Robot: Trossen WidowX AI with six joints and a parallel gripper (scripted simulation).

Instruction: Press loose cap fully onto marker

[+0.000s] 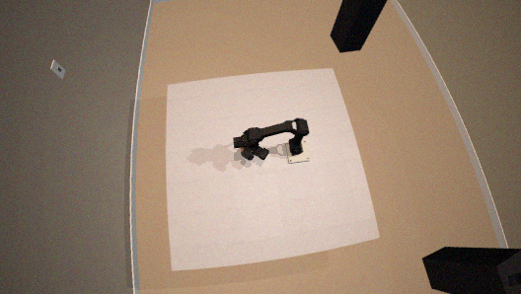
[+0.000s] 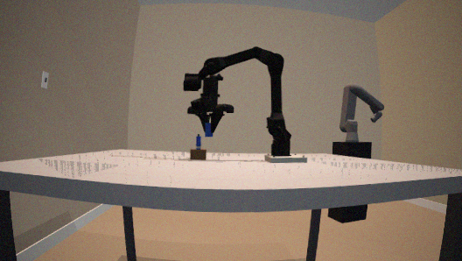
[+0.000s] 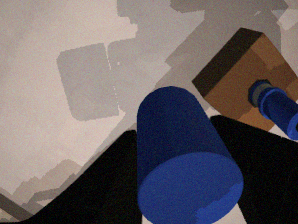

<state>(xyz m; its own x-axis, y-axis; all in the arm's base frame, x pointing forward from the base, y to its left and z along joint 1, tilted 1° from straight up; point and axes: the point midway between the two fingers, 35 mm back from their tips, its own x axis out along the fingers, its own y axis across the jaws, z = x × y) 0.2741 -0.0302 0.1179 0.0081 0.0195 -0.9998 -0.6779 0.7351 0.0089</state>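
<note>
Right now the marker collar is 30 mm ahead of my gripper tip, 60 mm to the right of it and 50 mm below it. The rest, counted from my gripper tip: holder block: 30 mm ahead, 60 mm to the right, 80 mm below; then blue cap: 10 mm above.
</note>
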